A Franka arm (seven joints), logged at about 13 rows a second.
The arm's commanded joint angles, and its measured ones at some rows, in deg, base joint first. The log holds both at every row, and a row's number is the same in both.
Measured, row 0:
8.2 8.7 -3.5 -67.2 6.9 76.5 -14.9
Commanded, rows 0 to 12:
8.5 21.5 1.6 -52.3 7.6 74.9 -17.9
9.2 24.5 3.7 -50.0 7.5 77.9 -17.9
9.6 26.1 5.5 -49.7 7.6 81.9 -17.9
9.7 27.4 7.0 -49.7 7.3 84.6 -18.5
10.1 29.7 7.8 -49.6 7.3 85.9 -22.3
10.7 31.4 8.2 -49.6 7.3 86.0 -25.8
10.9 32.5 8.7 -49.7 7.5 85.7 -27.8
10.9 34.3 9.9 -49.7 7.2 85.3 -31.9
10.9 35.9 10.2 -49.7 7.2 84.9 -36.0
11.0 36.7 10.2 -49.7 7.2 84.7 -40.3
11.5 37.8 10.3 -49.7 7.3 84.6 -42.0
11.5 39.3 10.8 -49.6 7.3 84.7 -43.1
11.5 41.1 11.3 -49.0 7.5 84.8 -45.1
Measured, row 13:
11.0 37.1 10.6 -53.0 6.9 86.2 -40.9
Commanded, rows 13 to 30:
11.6 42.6 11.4 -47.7 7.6 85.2 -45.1
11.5 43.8 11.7 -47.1 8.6 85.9 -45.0
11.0 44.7 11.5 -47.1 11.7 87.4 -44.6
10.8 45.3 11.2 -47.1 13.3 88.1 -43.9
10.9 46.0 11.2 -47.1 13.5 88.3 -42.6
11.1 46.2 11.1 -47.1 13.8 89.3 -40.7
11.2 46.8 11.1 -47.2 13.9 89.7 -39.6
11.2 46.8 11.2 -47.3 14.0 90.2 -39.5
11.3 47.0 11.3 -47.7 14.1 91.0 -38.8
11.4 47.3 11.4 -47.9 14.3 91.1 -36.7
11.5 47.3 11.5 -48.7 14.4 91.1 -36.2
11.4 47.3 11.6 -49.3 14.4 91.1 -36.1
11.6 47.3 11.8 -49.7 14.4 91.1 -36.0
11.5 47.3 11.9 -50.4 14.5 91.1 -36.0
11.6 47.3 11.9 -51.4 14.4 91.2 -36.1
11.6 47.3 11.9 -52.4 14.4 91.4 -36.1
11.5 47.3 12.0 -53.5 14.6 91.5 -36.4
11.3 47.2 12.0 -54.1 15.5 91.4 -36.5
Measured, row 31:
11.5 47.5 11.8 -52.3 13.2 91.0 -37.4
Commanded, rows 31 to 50:
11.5 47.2 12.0 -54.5 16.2 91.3 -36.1
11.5 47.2 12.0 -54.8 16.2 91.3 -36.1
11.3 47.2 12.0 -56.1 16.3 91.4 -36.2
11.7 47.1 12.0 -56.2 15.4 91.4 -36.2
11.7 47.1 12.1 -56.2 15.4 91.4 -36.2
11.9 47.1 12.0 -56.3 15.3 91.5 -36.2
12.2 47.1 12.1 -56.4 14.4 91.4 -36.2
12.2 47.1 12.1 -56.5 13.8 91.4 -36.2
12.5 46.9 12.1 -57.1 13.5 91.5 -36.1
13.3 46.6 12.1 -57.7 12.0 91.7 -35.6
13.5 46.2 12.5 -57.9 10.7 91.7 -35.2
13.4 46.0 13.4 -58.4 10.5 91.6 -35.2
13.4 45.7 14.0 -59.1 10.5 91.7 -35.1
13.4 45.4 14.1 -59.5 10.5 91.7 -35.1
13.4 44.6 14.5 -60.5 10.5 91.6 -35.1
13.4 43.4 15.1 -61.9 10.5 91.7 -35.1
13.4 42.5 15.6 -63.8 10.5 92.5 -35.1
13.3 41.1 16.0 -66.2 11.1 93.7 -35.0
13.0 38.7 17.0 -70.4 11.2 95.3 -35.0
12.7 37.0 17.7 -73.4 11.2 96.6 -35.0
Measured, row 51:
13.4 43.4 16.0 -63.7 11.1 93.2 -36.5
